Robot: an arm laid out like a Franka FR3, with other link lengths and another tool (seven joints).
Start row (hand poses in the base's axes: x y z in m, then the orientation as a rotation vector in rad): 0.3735 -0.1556 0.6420 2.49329 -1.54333 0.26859
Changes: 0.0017 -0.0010 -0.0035 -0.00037 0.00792 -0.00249; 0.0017 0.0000 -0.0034 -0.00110 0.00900 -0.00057; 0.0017 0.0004 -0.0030 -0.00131 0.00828 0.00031; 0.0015 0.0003 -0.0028 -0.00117 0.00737 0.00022; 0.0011 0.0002 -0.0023 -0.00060 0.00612 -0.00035; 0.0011 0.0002 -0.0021 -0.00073 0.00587 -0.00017; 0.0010 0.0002 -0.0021 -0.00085 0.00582 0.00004; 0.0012 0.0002 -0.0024 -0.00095 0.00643 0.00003; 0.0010 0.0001 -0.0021 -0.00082 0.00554 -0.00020
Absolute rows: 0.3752 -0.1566 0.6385 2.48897 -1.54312 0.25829; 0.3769 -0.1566 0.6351 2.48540 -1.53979 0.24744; 0.3786 -0.1562 0.6321 2.48255 -1.53556 0.23783; 0.3801 -0.1559 0.6293 2.47994 -1.53185 0.22929; 0.3812 -0.1557 0.6270 2.47760 -1.52959 0.22187; 0.3823 -0.1555 0.6249 2.47536 -1.52714 0.21490; 0.3833 -0.1553 0.6228 2.47320 -1.52439 0.20813; 0.3845 -0.1551 0.6204 2.47078 -1.52136 0.20067; 0.3855 -0.1550 0.6183 2.46849 -1.51901 0.19422
